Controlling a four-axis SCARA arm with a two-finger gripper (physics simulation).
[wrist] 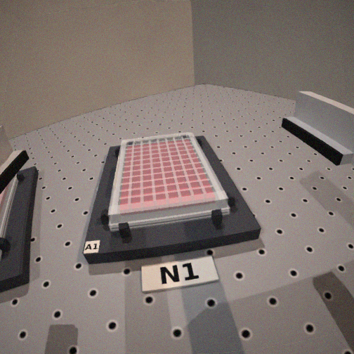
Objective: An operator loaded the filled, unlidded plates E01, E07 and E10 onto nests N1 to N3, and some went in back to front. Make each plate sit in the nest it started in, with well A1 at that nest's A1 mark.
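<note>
A clear plate (167,172) with a grid of pink-filled wells sits flat between the dark corner posts of nest N1 (245,227). A narrow greyish strip runs along its far edge. No plate label or A1 corner is readable on it. The nest's A1 mark (92,247) is at its near left corner, and the N1 sign (180,273) lies in front. My gripper (155,118) is open and empty, its fingers wide apart at the left and right of the view, above and either side of this plate. Part of another plate (6,207) shows at the left edge.
A second dark nest (26,225) stands left of N1, cut off by the view's edge. The table is a grey perforated board (280,200). Beige and grey walls (100,55) (270,45) rise behind it. Shadows fall across the board in front and at the right.
</note>
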